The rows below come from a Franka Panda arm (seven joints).
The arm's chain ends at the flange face. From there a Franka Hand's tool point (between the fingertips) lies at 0.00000 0.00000 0.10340 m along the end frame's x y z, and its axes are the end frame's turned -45 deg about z.
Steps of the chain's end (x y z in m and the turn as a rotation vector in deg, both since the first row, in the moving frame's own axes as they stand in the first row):
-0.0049 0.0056 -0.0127 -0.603 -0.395 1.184
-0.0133 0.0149 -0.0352 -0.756 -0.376 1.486
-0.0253 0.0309 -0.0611 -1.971 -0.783 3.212
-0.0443 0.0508 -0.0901 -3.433 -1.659 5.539
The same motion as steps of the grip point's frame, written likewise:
-0.0087 0.0007 -0.0127 -0.147 -0.706 1.184
-0.0214 0.0016 -0.0352 -0.269 -0.800 1.486
-0.0433 0.0054 -0.0612 -0.840 -1.947 3.212
-0.0738 0.0065 -0.0903 -1.254 -3.601 5.539

